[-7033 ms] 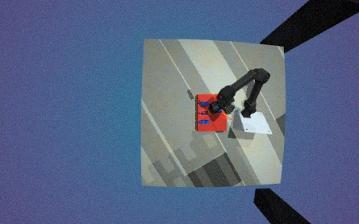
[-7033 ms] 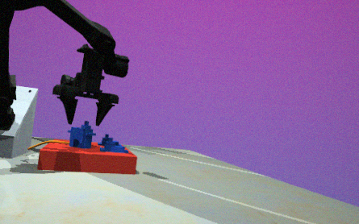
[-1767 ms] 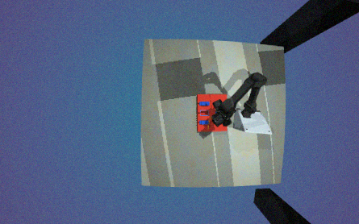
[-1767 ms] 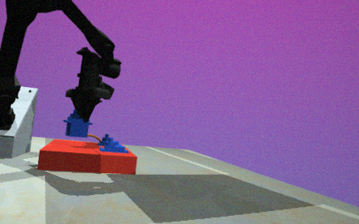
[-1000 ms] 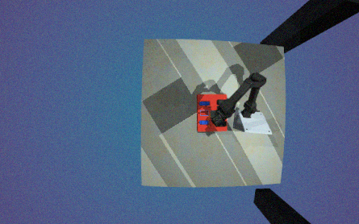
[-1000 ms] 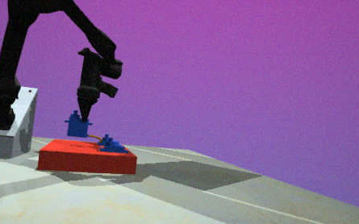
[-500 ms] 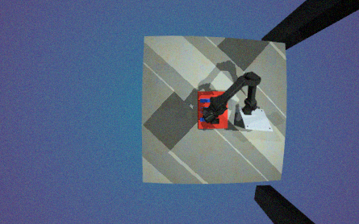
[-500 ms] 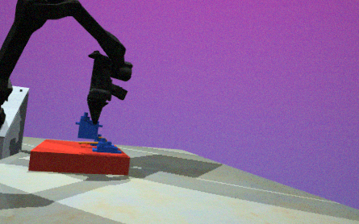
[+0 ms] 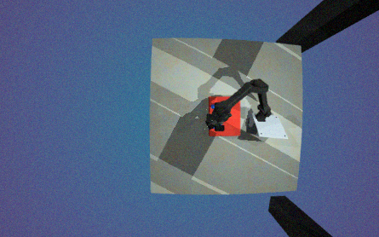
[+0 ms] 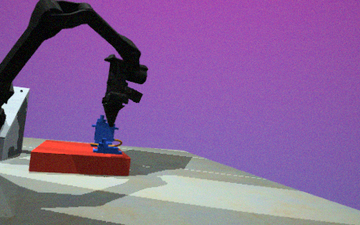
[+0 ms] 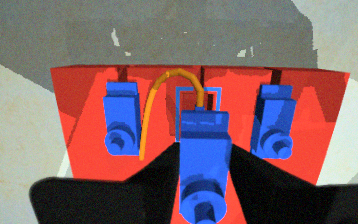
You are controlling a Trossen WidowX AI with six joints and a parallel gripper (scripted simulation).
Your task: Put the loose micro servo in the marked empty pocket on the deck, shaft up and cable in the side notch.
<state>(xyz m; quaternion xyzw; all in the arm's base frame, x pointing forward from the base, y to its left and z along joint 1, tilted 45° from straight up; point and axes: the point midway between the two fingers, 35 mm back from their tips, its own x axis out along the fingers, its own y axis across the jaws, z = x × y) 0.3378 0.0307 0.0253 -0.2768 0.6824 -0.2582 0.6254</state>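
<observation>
Now: gripper tip 12 cm past the red deck, 10 cm above it and 1 cm to the left of it.
</observation>
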